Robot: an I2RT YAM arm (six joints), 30 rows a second.
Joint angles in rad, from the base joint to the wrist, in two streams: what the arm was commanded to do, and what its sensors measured. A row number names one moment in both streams.
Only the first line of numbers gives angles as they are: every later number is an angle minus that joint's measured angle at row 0.
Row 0, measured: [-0.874, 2.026, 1.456, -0.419, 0.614, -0.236]
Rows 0 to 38, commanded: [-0.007, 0.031, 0.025, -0.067, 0.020, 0.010]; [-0.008, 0.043, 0.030, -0.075, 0.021, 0.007]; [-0.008, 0.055, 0.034, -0.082, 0.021, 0.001]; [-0.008, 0.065, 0.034, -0.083, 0.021, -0.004]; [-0.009, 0.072, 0.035, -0.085, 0.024, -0.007]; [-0.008, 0.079, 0.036, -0.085, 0.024, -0.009]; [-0.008, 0.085, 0.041, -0.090, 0.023, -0.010]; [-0.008, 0.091, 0.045, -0.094, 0.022, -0.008]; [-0.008, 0.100, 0.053, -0.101, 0.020, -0.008]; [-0.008, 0.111, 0.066, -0.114, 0.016, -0.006]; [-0.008, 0.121, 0.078, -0.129, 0.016, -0.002]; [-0.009, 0.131, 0.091, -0.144, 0.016, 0.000]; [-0.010, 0.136, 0.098, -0.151, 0.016, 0.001]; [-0.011, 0.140, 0.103, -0.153, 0.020, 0.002]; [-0.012, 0.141, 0.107, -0.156, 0.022, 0.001]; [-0.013, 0.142, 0.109, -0.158, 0.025, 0.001]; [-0.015, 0.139, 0.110, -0.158, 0.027, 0.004]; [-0.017, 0.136, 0.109, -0.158, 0.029, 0.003]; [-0.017, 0.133, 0.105, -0.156, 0.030, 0.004]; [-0.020, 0.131, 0.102, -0.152, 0.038, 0.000]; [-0.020, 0.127, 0.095, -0.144, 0.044, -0.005]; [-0.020, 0.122, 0.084, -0.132, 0.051, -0.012]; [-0.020, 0.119, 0.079, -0.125, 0.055, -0.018]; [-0.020, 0.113, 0.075, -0.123, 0.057, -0.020]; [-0.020, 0.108, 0.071, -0.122, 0.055, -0.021]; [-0.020, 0.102, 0.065, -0.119, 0.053, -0.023]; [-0.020, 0.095, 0.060, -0.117, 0.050, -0.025]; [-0.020, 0.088, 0.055, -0.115, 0.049, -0.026]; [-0.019, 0.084, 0.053, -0.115, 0.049, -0.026]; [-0.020, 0.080, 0.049, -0.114, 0.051, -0.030]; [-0.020, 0.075, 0.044, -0.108, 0.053, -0.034]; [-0.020, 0.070, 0.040, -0.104, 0.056, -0.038]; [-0.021, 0.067, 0.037, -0.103, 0.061, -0.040]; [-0.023, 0.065, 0.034, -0.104, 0.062, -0.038]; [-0.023, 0.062, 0.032, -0.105, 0.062, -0.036]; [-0.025, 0.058, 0.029, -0.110, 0.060, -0.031]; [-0.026, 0.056, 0.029, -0.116, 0.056, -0.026]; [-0.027, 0.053, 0.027, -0.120, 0.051, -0.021]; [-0.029, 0.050, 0.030, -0.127, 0.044, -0.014]
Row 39, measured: [-0.018, 0.102, 0.048, -0.087, 0.059, -0.032]
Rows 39 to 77, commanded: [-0.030, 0.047, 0.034, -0.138, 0.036, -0.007]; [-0.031, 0.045, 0.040, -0.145, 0.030, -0.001]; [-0.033, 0.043, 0.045, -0.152, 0.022, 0.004]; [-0.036, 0.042, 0.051, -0.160, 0.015, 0.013]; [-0.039, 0.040, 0.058, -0.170, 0.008, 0.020]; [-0.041, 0.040, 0.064, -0.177, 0.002, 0.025]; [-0.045, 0.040, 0.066, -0.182, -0.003, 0.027]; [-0.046, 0.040, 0.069, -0.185, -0.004, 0.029]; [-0.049, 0.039, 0.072, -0.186, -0.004, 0.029]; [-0.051, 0.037, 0.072, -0.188, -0.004, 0.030]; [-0.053, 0.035, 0.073, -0.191, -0.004, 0.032]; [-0.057, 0.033, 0.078, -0.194, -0.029, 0.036]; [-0.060, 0.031, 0.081, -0.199, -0.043, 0.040]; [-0.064, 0.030, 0.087, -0.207, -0.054, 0.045]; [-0.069, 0.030, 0.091, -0.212, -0.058, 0.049]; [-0.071, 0.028, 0.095, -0.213, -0.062, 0.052]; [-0.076, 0.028, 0.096, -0.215, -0.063, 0.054]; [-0.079, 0.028, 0.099, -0.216, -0.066, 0.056]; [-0.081, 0.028, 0.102, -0.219, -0.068, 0.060]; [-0.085, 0.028, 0.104, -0.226, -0.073, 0.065]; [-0.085, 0.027, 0.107, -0.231, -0.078, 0.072]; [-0.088, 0.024, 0.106, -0.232, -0.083, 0.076]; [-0.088, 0.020, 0.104, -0.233, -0.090, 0.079]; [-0.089, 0.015, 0.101, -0.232, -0.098, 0.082]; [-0.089, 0.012, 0.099, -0.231, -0.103, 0.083]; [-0.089, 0.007, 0.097, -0.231, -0.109, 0.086]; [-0.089, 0.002, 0.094, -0.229, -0.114, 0.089]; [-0.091, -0.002, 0.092, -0.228, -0.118, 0.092]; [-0.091, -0.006, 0.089, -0.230, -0.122, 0.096]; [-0.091, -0.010, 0.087, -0.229, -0.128, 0.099]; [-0.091, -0.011, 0.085, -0.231, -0.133, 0.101]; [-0.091, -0.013, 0.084, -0.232, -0.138, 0.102]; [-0.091, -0.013, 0.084, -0.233, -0.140, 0.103]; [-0.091, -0.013, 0.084, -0.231, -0.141, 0.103]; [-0.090, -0.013, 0.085, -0.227, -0.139, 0.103]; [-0.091, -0.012, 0.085, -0.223, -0.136, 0.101]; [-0.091, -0.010, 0.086, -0.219, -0.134, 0.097]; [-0.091, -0.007, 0.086, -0.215, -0.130, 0.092]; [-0.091, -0.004, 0.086, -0.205, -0.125, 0.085]
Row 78, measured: [-0.086, 0.036, 0.083, -0.203, -0.126, 0.074]
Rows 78 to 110, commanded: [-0.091, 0.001, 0.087, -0.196, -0.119, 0.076]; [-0.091, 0.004, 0.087, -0.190, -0.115, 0.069]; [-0.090, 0.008, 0.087, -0.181, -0.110, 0.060]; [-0.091, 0.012, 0.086, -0.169, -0.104, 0.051]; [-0.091, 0.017, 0.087, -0.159, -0.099, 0.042]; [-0.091, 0.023, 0.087, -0.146, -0.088, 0.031]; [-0.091, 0.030, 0.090, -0.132, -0.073, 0.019]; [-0.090, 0.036, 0.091, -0.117, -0.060, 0.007]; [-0.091, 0.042, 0.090, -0.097, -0.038, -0.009]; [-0.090, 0.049, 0.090, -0.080, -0.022, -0.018]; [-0.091, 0.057, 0.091, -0.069, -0.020, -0.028]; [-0.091, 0.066, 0.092, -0.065, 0.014, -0.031]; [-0.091, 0.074, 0.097, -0.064, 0.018, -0.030]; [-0.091, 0.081, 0.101, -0.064, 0.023, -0.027]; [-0.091, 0.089, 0.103, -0.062, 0.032, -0.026]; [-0.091, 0.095, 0.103, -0.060, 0.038, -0.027]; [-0.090, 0.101, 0.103, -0.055, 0.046, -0.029]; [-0.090, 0.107, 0.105, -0.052, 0.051, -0.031]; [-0.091, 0.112, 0.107, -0.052, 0.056, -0.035]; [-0.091, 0.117, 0.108, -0.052, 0.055, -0.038]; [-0.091, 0.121, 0.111, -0.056, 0.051, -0.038]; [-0.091, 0.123, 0.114, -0.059, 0.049, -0.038]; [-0.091, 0.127, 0.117, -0.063, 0.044, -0.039]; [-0.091, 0.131, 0.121, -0.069, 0.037, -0.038]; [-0.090, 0.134, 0.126, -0.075, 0.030, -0.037]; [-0.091, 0.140, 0.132, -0.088, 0.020, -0.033]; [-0.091, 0.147, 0.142, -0.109, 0.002, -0.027]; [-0.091, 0.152, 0.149, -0.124, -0.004, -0.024]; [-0.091, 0.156, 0.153, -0.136, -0.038, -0.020]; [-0.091, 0.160, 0.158, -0.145, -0.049, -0.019]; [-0.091, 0.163, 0.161, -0.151, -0.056, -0.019]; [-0.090, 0.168, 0.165, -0.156, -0.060, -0.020]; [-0.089, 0.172, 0.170, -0.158, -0.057, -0.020]
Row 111, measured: [-0.086, 0.160, 0.143, -0.107, -0.024, -0.032]
